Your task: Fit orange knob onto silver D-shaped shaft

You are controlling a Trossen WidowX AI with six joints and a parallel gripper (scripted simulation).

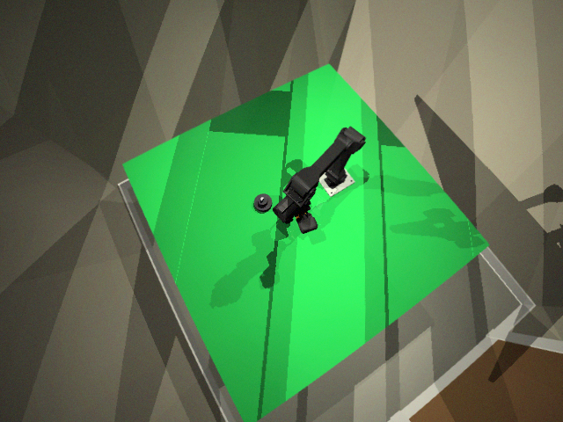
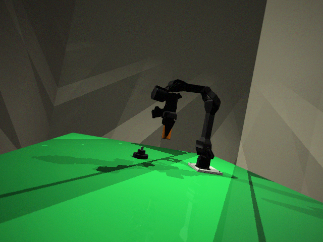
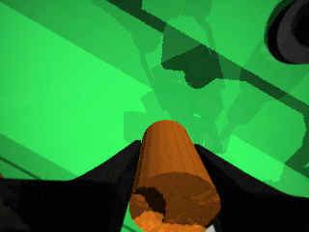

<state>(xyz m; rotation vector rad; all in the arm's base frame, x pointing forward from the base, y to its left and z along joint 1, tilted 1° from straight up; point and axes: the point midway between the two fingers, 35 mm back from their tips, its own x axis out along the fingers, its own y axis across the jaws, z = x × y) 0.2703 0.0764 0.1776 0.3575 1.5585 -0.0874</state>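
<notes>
My gripper tip is now 19 cm to the left of the round pedestal, 12 cm above it and 7 cm short of it. Also, from my gripper tip: orange knob: 3 cm above, 1 cm to the right.
</notes>
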